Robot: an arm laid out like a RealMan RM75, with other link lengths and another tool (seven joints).
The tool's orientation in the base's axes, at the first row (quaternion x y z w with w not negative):
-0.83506, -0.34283, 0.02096, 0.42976
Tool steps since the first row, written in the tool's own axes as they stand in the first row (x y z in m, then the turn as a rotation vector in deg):
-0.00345, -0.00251, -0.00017, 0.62, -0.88, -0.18
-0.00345, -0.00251, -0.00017, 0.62, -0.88, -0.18
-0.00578, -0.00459, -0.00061, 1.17, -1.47, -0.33
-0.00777, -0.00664, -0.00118, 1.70, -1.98, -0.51
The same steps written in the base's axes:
-0.00397, -0.00116, 0.00105, 0.05, 0.59, 0.92
-0.00397, -0.00116, 0.00105, 0.05, 0.59, 0.92
-0.00676, -0.00203, 0.00224, 0.19, 1.04, 1.59
-0.00923, -0.00279, 0.00359, 0.37, 1.43, 2.21

